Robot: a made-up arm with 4 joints. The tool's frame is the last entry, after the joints.
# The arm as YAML. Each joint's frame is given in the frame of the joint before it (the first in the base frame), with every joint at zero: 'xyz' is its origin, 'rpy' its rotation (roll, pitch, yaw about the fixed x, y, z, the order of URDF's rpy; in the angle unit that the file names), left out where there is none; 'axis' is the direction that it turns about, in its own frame. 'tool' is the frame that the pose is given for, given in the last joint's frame.
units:
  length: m
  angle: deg
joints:
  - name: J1
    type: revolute
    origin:
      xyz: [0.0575, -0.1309, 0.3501]
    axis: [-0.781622, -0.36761, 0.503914]
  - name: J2
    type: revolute
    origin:
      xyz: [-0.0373, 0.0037, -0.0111]
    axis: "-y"
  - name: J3
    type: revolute
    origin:
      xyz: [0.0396, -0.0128, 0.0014]
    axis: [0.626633, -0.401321, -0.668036]
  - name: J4
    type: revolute
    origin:
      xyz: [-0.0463, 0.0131, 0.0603]
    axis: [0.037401, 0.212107, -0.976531]
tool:
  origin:
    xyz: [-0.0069, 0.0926, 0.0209]
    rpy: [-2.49, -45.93, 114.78]
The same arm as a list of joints. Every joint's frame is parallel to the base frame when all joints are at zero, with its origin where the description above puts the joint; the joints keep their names.
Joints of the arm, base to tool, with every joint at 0 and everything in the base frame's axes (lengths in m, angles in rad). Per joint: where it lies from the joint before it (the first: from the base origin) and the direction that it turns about. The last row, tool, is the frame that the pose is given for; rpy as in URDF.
J1: axis -0.781622 -0.36761 0.503914 origin 0.0575 -0.1309 0.3501
J2: axis -y origin -0.0373 0.0037 -0.0111
J3: axis 0.626633 -0.401321 -0.668036 origin 0.0396 -0.0128 0.0014
J4: axis 0.037401 0.212107 -0.976531 origin -0.0463 0.0131 0.0603
tool: origin -0.0069 0.0926 0.0209 rpy -0.0435 -0.8016 2.0033

